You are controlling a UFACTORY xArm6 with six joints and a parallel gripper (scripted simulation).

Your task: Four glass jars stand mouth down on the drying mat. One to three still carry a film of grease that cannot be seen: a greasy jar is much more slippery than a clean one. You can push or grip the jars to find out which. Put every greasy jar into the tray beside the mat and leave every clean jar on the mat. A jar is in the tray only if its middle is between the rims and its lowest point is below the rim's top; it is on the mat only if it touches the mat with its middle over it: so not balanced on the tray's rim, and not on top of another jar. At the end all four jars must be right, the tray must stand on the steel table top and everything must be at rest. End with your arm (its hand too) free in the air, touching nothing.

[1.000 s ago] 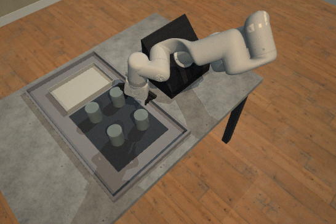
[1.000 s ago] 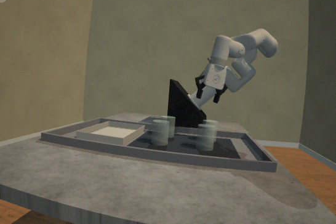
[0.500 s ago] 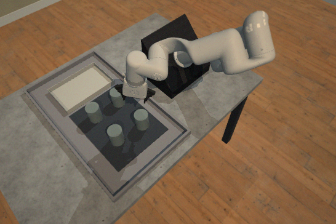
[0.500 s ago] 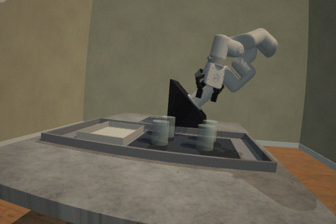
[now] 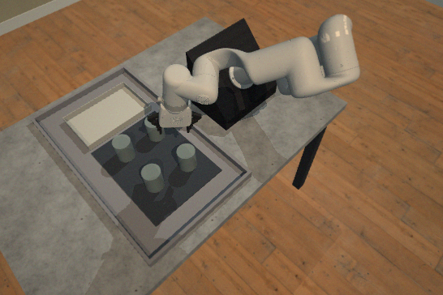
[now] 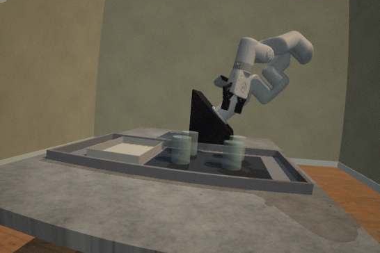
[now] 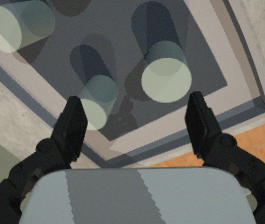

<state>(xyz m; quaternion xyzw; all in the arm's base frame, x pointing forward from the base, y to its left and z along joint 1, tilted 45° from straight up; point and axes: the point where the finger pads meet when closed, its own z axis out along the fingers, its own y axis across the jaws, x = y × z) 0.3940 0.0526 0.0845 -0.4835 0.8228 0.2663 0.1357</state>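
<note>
Right now my hand is 200 mm above the dark mat, 80 mm short of it and 60 mm to the left of it. Also, from my hand: cream tray: 370 mm to the right, 190 mm below, 110 mm ahead.
</note>
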